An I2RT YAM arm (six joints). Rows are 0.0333 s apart.
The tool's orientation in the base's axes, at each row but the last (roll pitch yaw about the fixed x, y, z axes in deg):
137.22, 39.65, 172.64
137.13, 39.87, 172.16
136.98, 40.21, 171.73
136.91, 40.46, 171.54
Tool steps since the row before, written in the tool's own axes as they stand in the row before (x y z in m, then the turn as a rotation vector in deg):
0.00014, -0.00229, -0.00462, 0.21, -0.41, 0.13
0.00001, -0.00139, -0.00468, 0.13, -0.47, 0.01
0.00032, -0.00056, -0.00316, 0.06, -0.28, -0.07
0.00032, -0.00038, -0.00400, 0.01, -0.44, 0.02
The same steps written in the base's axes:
-0.00189, -0.00462, 0.00132, 0.05, -0.22, -0.42
-0.00216, -0.00395, 0.00190, 0.06, -0.35, -0.33
-0.00184, -0.00232, 0.00127, 0.01, -0.26, -0.15
-0.00239, -0.00269, 0.00182, 0.15, -0.33, -0.25

